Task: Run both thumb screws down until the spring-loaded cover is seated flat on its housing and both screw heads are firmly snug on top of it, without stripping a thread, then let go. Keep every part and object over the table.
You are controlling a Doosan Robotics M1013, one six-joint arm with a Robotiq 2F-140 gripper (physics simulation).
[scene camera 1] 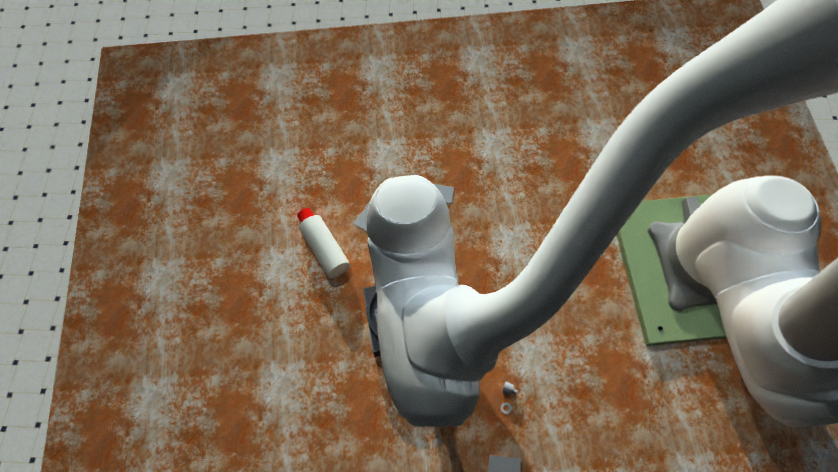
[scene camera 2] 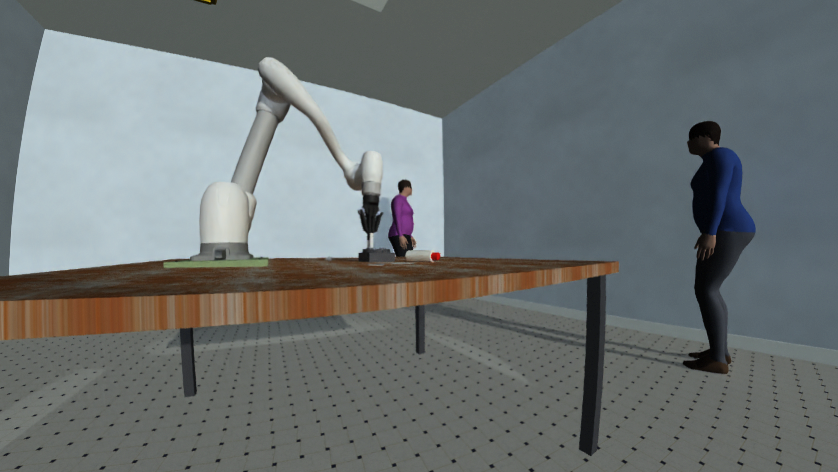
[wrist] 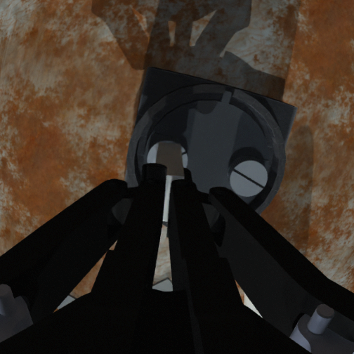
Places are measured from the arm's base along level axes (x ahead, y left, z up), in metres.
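Pixels of known places: gripper, fingertip midpoint: (scene camera 2: pixel 370 247); arm's base, origin of the base link: (scene camera 1: pixel 703 262) (scene camera 2: pixel 224 259).
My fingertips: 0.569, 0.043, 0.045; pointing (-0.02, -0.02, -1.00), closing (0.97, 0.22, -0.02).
Ahead of a thing's pixels: the offset from my fingertips to its middle, as dx, dy, dz.
The dark square housing {+0.031, +0.003, -0.035} (wrist: pixel 159 82) (scene camera 2: pixel 376 256) (scene camera 1: pixel 370 299) stands on the table, mostly hidden under the arm in scene camera 1. Its dark round cover (wrist: pixel 210 132) bears two slotted grey screws. The right screw (wrist: pixel 248 172) is in plain view in the wrist view. The left screw (wrist: pixel 152 156) is partly hidden behind the fingertips. My gripper (wrist: pixel 167 160) (scene camera 2: pixel 370 241) points down with its pale fingertips pressed together, empty, over the left screw. The gap between the tips and that screw is hard to judge. Whether the cover lies flat is unclear.
A white bottle {+0.176, -0.167, -0.038} (scene camera 1: pixel 324 245) (scene camera 2: pixel 418 255) with a red cap lies beside the housing. Grey plates {-0.075, -0.260, -0.062} (scene camera 1: pixel 445 194) {-0.123, +0.288, -0.062} (scene camera 1: pixel 504 463), a small white knob-like part {-0.154, +0.158, -0.053} (scene camera 1: pixel 508 388) and a small ring {-0.143, +0.189, -0.062} (scene camera 1: pixel 501 408) lie on the table. The arm's base stands on a green plate (scene camera 1: pixel 636 252) (scene camera 2: pixel 175 265).
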